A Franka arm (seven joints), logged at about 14 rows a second.
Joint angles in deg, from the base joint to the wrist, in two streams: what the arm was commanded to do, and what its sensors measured. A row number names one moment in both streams.
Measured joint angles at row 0:
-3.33 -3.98 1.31 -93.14 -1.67 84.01 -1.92
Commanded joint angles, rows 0 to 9:
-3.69 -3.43 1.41 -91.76 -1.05 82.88 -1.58
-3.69 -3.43 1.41 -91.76 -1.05 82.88 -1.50
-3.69 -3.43 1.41 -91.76 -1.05 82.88 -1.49
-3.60 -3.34 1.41 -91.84 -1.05 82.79 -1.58
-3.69 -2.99 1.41 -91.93 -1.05 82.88 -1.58
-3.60 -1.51 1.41 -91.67 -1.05 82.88 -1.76
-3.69 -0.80 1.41 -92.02 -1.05 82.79 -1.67
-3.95 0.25 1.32 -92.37 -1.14 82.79 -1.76
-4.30 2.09 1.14 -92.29 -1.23 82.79 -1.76
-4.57 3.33 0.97 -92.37 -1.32 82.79 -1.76
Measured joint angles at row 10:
-3.70 0.18 1.20 -93.39 -1.67 83.60 -1.92
